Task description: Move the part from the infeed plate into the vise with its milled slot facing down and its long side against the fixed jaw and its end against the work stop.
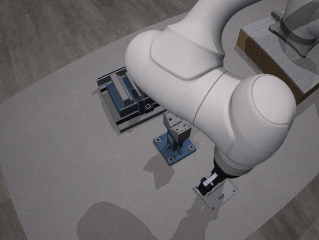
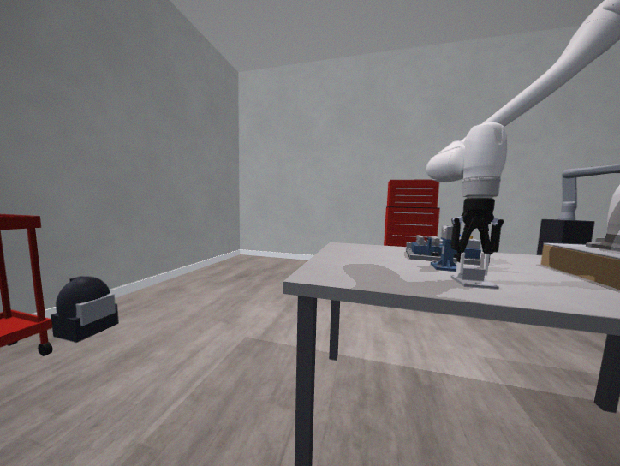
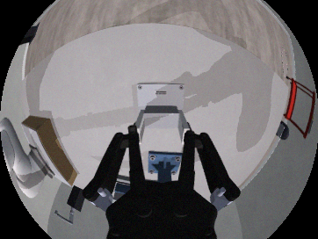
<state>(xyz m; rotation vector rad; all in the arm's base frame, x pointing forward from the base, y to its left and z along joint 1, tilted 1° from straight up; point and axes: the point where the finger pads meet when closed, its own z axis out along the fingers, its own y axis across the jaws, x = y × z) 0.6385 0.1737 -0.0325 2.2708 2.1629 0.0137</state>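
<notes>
Right now the part is 1 cm to the right of my hand and 3 cm below it. The rest, counted from my hand: infeed plate (1 cm to the left, 5 cm below); work stop (1 cm ahead, 32 cm to the right, 3 cm above); blue post (2 cm ahead, 30 cm to the right).
</notes>
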